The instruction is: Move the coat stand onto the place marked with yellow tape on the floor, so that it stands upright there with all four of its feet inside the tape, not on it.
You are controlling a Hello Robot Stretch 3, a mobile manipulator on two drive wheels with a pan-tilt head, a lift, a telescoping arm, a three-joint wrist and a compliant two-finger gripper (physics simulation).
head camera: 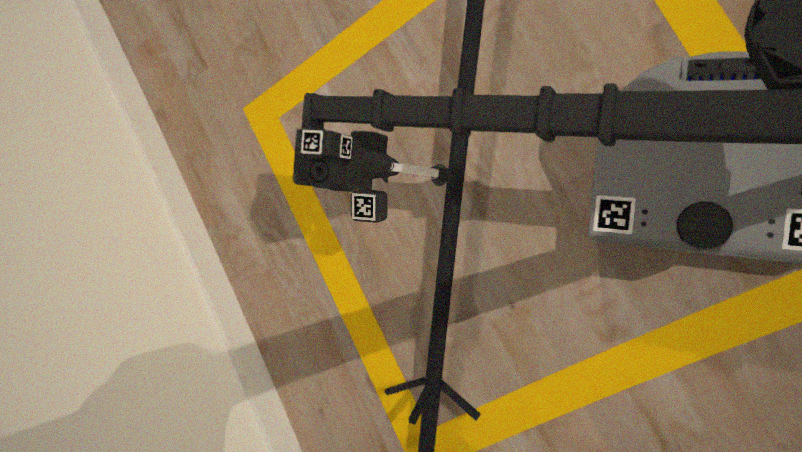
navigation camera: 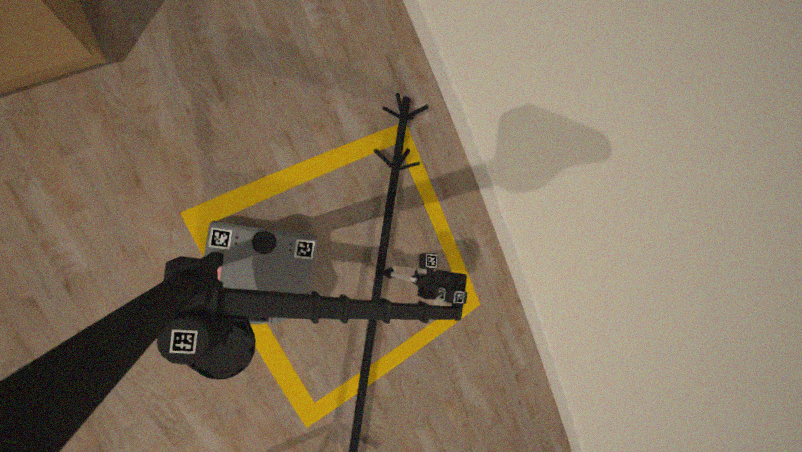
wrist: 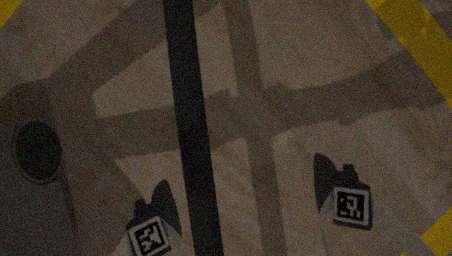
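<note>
Head camera: my gripper (head camera: 417,174) and a white wall (head camera: 113,336) are visible. Navigation camera: a yellow tape square (navigation camera: 197,219), together with my gripper (navigation camera: 400,273). Wrist view: my gripper (wrist: 243,187).
</note>
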